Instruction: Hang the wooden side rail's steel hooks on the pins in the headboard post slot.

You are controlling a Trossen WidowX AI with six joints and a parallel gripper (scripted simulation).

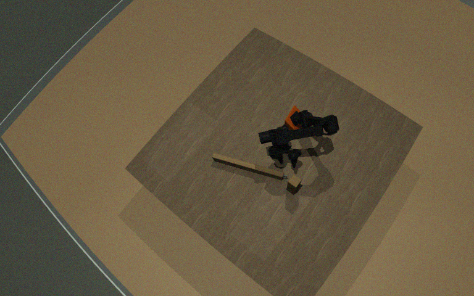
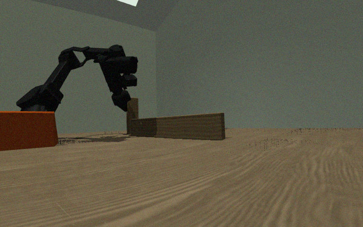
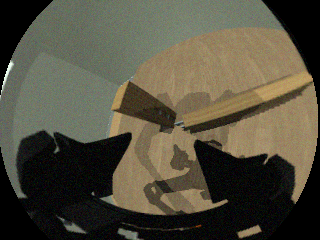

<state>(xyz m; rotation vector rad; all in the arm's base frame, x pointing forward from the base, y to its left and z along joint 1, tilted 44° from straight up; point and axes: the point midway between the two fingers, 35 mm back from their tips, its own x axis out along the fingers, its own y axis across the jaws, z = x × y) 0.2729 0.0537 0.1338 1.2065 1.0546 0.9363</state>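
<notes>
Right now the headboard post is 80 mm to the left of my gripper tip, 50 mm ahead of it and 40 mm below it.
</notes>
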